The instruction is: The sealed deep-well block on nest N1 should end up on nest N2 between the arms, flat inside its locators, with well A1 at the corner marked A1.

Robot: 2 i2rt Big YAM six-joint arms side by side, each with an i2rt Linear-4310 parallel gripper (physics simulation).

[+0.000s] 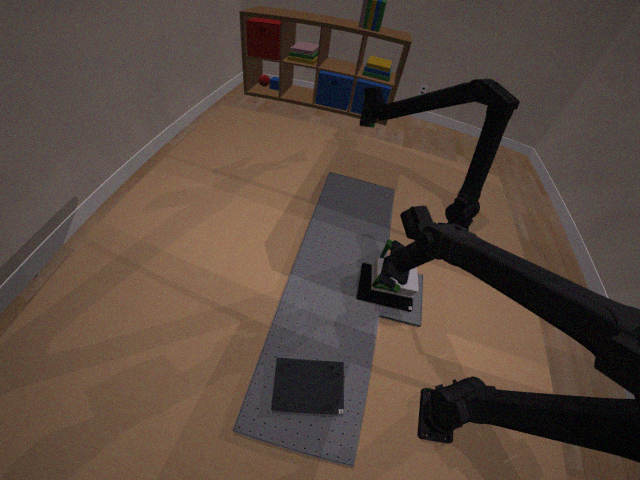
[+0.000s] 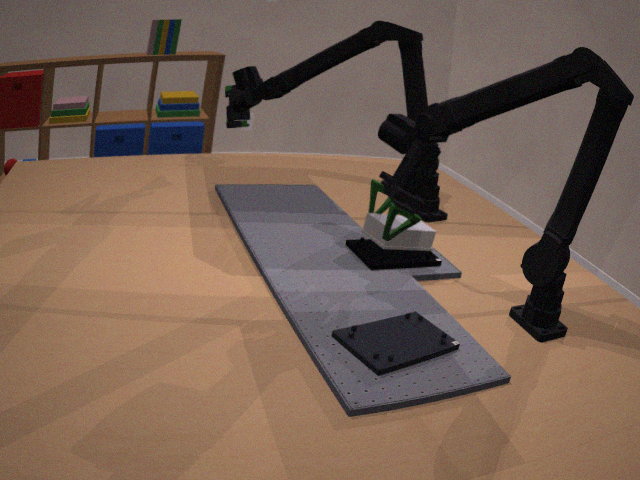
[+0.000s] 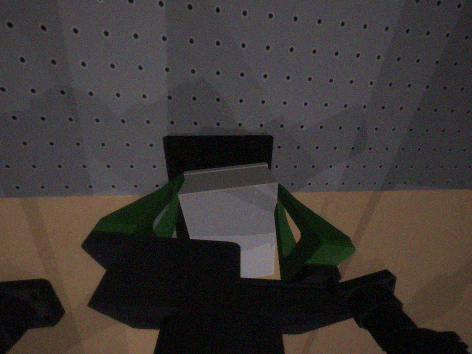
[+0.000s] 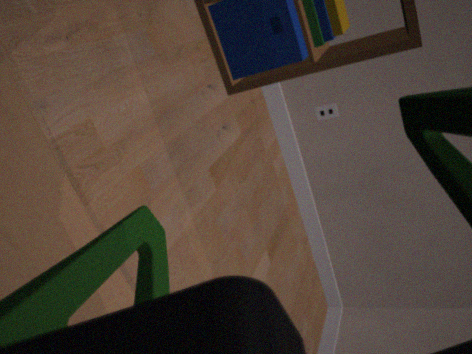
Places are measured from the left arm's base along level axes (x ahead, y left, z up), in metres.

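Pixels of known places: left gripper, fingertip midpoint: (image 1: 377, 272) (image 2: 377, 229) (image 3: 230, 183); right gripper, fingertip midpoint: (image 2: 227, 110) (image 4: 272, 169); left arm's base at its link origin: (image 1: 434, 415) (image 2: 537, 325) (image 3: 14, 301); right arm's base at its link origin: (image 2: 422, 213) (image 3: 360, 290).
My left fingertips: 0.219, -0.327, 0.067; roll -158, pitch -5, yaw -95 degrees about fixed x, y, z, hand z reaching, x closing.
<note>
For each thing: its top centre in the pictures, then the offset to it from my left fingertips, as dx, dy, dz. Level surfaces: height alone.
- white sealed deep-well block at its top centre: (image 3: 235, 245) (image 2: 402, 219) (image 1: 398, 272) -0.055, -0.004, +0.020
- black nest N2 at its top centre: (image 3: 222, 206) (image 2: 395, 245) (image 1: 388, 284) -0.044, +0.007, -0.032
- Nest N1 at its top centre: (image 2: 400, 332) (image 1: 309, 385) +0.106, +0.328, -0.032
- grey perforated board at its surface level: dz -0.054
My left gripper (image 1: 386, 266) (image 2: 378, 224) (image 3: 230, 183) is shut on the white sealed deep-well block (image 1: 412, 280) (image 2: 419, 241) (image 3: 230, 215). It holds the block low over the black nest N2 (image 1: 366, 286) (image 2: 387, 261) (image 3: 217, 150) between the arms. The block looks slightly tilted, and a strip of the nest shows past its edge. Whether it touches the nest is hard to tell. The block's well A1 cannot be made out. Nest N1 (image 1: 308, 386) (image 2: 395, 343) bears no block, and its pegs show. My right gripper (image 1: 368, 122) (image 2: 236, 108) (image 4: 272, 169) is open and empty, high up and far from the block.
A grey perforated board (image 1: 330, 206) (image 2: 268, 198) (image 3: 300, 60) runs under nest N1 and beside N2. Small white tags mark a corner of N2 (image 1: 409, 307) and of N1 (image 1: 340, 411). A wooden shelf unit (image 1: 325, 24) (image 2: 214, 103) stands at the back.
</note>
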